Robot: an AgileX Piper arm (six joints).
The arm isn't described. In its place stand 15 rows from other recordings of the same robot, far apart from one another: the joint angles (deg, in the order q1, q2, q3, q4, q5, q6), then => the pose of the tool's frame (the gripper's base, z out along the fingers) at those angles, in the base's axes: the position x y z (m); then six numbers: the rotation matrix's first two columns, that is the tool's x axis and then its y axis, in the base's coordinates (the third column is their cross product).
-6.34, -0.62, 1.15, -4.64, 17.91, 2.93 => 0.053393 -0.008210 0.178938 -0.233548 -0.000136 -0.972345 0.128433 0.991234 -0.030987
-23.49, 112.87, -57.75, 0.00, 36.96, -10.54 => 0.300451 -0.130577 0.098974 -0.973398 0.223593 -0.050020 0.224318 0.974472 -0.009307
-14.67, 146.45, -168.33, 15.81, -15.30, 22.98 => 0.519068 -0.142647 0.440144 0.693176 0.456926 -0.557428 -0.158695 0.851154 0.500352
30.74, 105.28, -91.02, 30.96, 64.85, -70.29 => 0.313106 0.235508 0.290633 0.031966 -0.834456 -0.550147 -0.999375 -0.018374 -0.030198
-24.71, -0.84, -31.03, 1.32, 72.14, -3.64 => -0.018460 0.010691 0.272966 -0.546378 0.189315 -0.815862 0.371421 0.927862 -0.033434
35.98, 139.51, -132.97, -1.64, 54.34, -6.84 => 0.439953 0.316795 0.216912 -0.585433 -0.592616 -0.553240 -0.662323 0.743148 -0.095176
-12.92, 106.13, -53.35, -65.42, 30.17, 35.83 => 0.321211 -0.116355 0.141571 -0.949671 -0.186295 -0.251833 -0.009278 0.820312 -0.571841
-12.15, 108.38, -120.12, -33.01, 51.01, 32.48 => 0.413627 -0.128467 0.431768 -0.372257 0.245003 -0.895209 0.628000 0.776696 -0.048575
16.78, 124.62, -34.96, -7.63, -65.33, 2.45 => 0.305664 0.103637 0.055646 -0.314819 -0.108507 -0.942929 -0.399620 0.916254 0.027985
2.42, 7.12, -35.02, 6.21, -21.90, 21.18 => -0.024090 -0.004693 0.425158 0.718153 0.483521 -0.500463 -0.386233 0.875188 0.291324
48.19, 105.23, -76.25, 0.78, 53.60, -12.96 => 0.245290 0.275741 0.214636 -0.474019 -0.854543 -0.212278 -0.870074 0.491599 -0.036089
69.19, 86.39, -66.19, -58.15, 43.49, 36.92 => 0.164672 0.283533 0.313522 -0.100458 -0.758860 -0.643459 -0.640506 0.544220 -0.541827
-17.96, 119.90, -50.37, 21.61, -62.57, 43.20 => 0.359671 -0.147857 0.126071 0.447415 0.654013 -0.609989 0.407019 0.458426 0.790052
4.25, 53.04, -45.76, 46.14, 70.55, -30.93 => 0.135425 0.072104 0.323233 -0.817439 -0.211353 -0.535839 -0.516270 0.681385 0.518825
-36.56, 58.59, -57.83, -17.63, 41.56, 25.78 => 0.154879 -0.137619 0.372244 -0.307263 0.489828 -0.815879 0.798796 0.598738 0.058634
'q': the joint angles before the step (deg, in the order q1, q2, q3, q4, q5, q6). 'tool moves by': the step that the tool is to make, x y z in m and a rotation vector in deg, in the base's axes. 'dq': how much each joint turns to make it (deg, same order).
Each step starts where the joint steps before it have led.
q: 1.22 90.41 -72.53 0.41 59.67 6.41
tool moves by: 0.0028 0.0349 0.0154 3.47 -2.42 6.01
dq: 5.25 0.00 -3.17 3.88 0.58 -1.59
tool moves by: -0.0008 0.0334 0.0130 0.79 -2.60 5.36
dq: 5.78 0.11 -2.73 0.21 -0.10 0.41
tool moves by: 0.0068 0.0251 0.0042 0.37 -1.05 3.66
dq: 3.88 2.32 -3.55 0.00 0.10 0.25
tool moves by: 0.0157 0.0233 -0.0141 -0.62 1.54 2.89
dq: 2.87 5.15 -3.51 -0.13 0.01 0.00
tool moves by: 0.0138 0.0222 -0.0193 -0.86 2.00 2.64
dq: 2.47 5.24 -3.00 -0.05 -0.05 -0.18
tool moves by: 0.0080 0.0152 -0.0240 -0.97 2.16 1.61
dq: 1.64 4.06 -0.65 -0.05 -1.04 -0.04
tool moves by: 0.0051 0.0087 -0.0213 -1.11 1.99 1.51
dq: 0.85 3.15 -0.10 0.00 -0.74 -0.74
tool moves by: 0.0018 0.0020 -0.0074 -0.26 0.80 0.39
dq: 0.12 1.08 -0.04 0.19 -0.18 -0.35
